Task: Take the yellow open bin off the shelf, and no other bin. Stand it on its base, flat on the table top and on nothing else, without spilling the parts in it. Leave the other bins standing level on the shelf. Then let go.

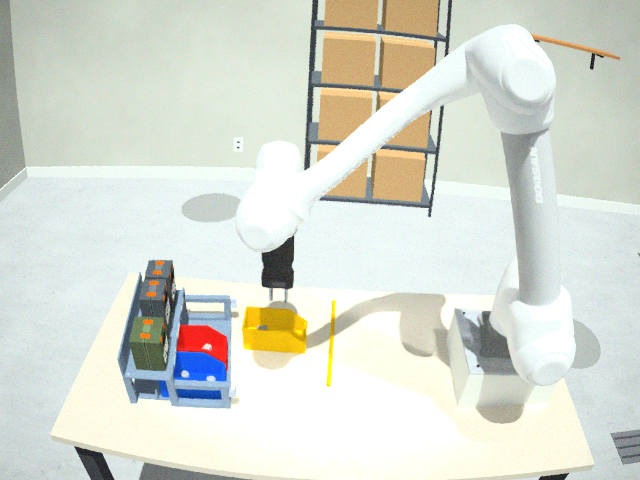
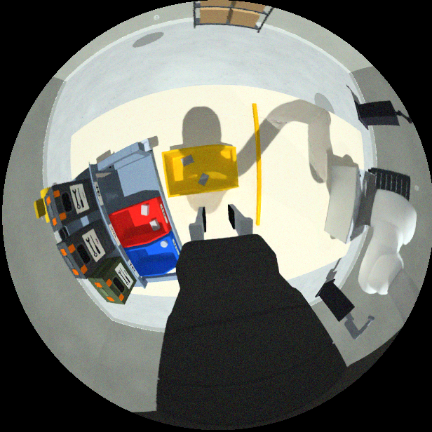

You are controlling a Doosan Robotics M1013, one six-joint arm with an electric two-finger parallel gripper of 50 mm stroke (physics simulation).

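Places are measured from the arm's base along level axes (x ahead, y left, z up), in metres.
Pixels of known places: gripper, fingertip midpoint: [image 1: 278, 299].
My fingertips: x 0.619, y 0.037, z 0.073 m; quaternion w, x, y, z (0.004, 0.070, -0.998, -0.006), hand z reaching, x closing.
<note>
Behind a point stands the place of what it marks.
The yellow open bin [image 1: 273, 341] @[x 0.637, y 0.024, z -0.080 m] [image 2: 220, 189] stands upright on its base on the table top [image 1: 289, 413] @[x 0.545, y 0.250, z -0.117 m], between the shelf [image 1: 201, 384] @[x 0.753, y 0.288, z -0.032 m] [image 2: 137, 175] and a yellow line. Grey parts [image 2: 187, 160] lie inside it. My gripper [image 1: 278, 300] @[x 0.619, y 0.037, z 0.073 m] [image 2: 216, 212] is open and empty. Its fingers point down above the yellow bin, apart from it. A red bin [image 1: 193, 336] @[x 0.853, y 0.075, z -0.073 m] [image 2: 135, 222] and a blue bin [image 1: 199, 365] @[x 0.801, y 0.177, z -0.080 m] [image 2: 152, 258] stand side by side on the shelf, each with small light parts. They look level.
Two dark cases [image 1: 153, 304] @[x 0.907, y 0.180, z 0.099 m] [image 2: 66, 201] and a green case [image 1: 147, 347] @[x 0.878, y 0.300, z 0.064 m] [image 2: 112, 282] stand on the shelf's upper level at the left. The yellow line [image 1: 331, 343] @[x 0.487, y -0.037, z -0.107 m] [image 2: 258, 175] lies right of the bin. The robot's base block [image 1: 485, 387] @[x 0.063, y 0.154, z -0.041 m] [image 2: 342, 205] is at the table's right.
</note>
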